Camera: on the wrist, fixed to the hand. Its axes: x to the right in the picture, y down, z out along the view.
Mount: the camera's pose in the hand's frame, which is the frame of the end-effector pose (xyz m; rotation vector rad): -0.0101 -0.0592 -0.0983 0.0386 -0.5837 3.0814
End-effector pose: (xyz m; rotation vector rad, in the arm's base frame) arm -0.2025 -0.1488 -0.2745 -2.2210 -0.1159 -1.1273
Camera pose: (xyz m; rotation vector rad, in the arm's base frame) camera -0.2978 -0.1564 -0.2102 -0.3035 1.9137 1.1745
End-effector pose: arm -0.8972 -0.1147 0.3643 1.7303 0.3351 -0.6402
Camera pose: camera -0.9138 -0.0040 0.3373 0.2655 -2.2519 1.1753
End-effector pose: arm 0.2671 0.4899 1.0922 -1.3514 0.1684 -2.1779
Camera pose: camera 0.1628 0.5265 1.0598 -0.1863 0.9236 0.7857
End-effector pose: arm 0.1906 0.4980 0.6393 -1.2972 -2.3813 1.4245
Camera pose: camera 0.2049 0.5463 0.7429 1.5729 -0.9571 -0.2974
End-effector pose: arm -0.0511 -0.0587 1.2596 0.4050 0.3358 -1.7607
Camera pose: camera -0.0979 0.0059 1.1765 0.0192 -0.6366 1.2120
